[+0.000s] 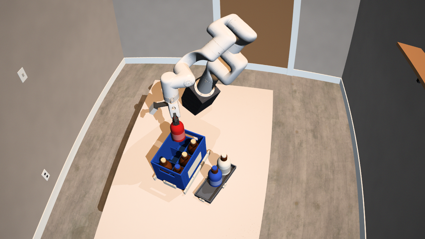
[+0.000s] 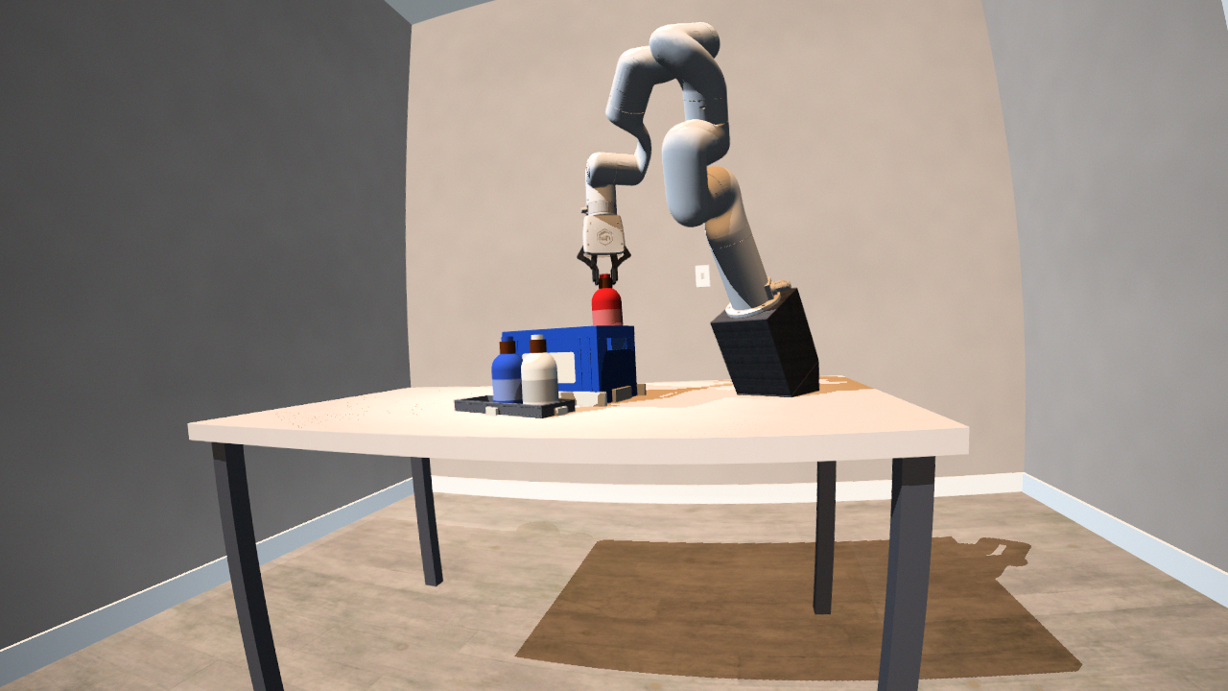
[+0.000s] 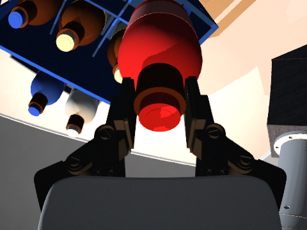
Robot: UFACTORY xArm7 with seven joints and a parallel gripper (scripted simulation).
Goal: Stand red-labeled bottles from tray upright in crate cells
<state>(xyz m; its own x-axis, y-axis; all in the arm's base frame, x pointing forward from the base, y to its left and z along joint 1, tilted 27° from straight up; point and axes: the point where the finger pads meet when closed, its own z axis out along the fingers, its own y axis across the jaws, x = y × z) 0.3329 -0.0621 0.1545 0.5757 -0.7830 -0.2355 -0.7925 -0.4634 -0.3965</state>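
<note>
Now: the red-labeled bottle 7 cm below my hand. The rest, counted from my hand: white-labeled bottle 2 cm ahead, 27 cm to the left, 21 cm below; blue-labeled bottle 11 cm ahead, 25 cm to the left, 21 cm below; blue crate 9 cm ahead, 4 cm to the left, 22 cm below.
</note>
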